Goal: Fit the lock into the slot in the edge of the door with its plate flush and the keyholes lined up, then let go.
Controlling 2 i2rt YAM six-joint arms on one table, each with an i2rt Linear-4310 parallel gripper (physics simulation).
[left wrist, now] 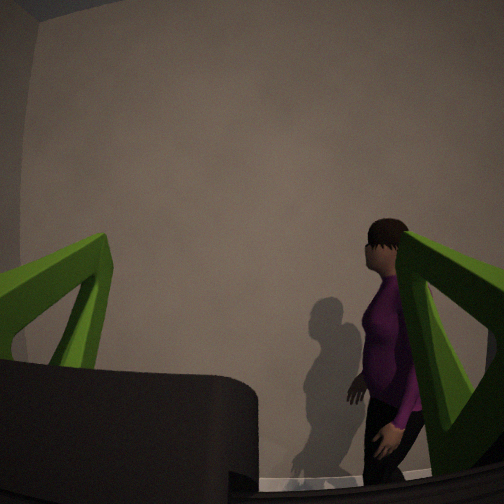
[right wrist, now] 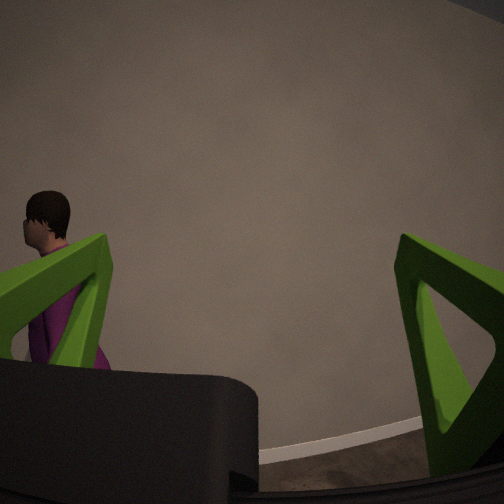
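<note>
My left gripper [left wrist: 254, 240] is wide open, its two green fingers far apart with nothing between them. It points at a bare grey-brown wall. My right gripper [right wrist: 254, 240] is also wide open and empty, and points at the same kind of wall. Neither the lock nor the door shows in either wrist view. The table is not in view.
A figure of a person in a purple top [left wrist: 387, 350] stands by the wall, partly behind my left gripper's right finger; it also shows in the right wrist view [right wrist: 47, 280] behind the left finger. A white skirting board [right wrist: 340, 442] runs along the floor.
</note>
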